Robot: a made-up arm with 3 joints. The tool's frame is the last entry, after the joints.
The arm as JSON. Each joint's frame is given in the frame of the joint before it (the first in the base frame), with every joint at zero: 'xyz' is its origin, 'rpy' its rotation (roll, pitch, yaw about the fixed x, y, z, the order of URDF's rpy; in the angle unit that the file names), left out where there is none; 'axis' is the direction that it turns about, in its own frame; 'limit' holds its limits. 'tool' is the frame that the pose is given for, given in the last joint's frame.
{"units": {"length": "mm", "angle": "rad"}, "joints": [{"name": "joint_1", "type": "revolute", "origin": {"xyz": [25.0, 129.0, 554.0]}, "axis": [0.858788, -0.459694, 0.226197], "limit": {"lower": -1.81, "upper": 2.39}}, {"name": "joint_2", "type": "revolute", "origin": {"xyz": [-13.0, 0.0, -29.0]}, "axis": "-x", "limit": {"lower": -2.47, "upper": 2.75}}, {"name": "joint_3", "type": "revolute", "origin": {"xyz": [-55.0, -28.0, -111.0]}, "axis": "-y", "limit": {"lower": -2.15, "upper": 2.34}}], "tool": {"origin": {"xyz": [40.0, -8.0, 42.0], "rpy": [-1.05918, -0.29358, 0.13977]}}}
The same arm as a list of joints. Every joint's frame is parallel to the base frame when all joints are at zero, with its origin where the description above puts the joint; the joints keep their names.
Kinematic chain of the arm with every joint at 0, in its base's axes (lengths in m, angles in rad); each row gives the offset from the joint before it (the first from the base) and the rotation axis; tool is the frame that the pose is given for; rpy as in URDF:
joint_1: xyz 0.0250 0.1290 0.5540 axis 0.858788 -0.459694 0.226197
joint_2: xyz -0.0130 0.0000 -0.0290 axis -x
joint_3: xyz -0.0550 -0.0280 -0.1110 axis -y
tool: xyz 0.0400 -0.0080 0.0420 rpy -1.0592 -0.2936 0.1398
Joint limits (rad, base to tool): -1.8100..2.3900 -2.4700..2.7500 -2.1500..2.3400

